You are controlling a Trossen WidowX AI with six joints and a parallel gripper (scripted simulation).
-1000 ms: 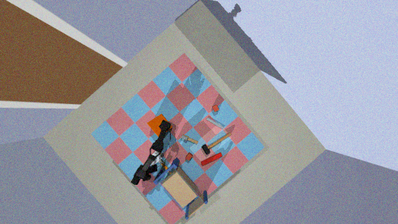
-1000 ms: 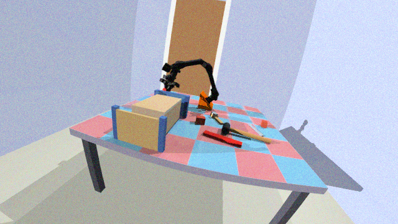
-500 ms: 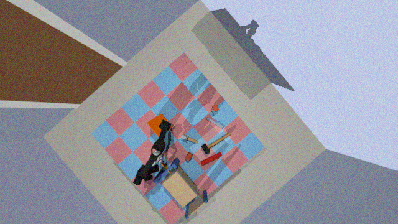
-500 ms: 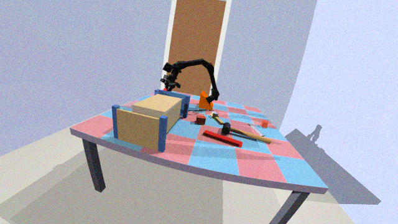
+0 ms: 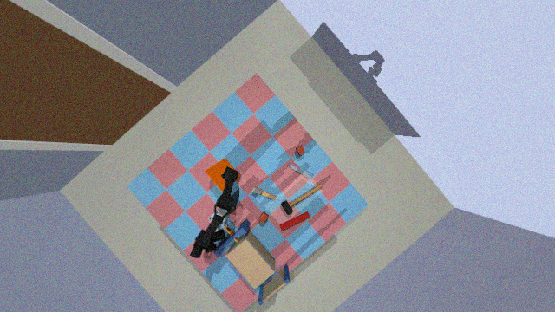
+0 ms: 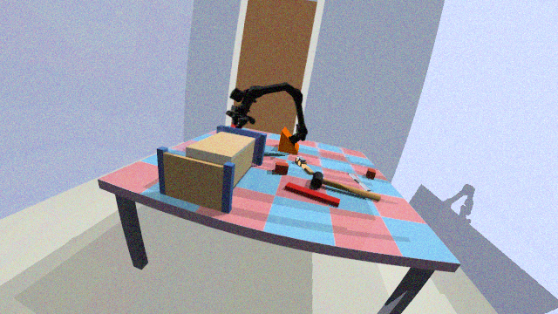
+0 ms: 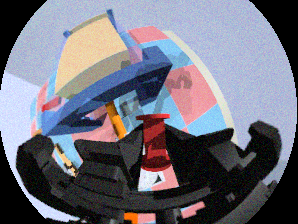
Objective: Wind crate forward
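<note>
Right now the blue steel frame is 7 cm to the left of my gripper tip, 7 cm ahead of it and 2 cm below it. The rest, counted from my gripper tip: winch 11 cm behind, 10 cm below, 6 cm to the left; then dark red knob 1 cm to the left, 1 cm behind; then cubby 31 cm ahead, 8 cm to the left, 5 cm below.
</note>
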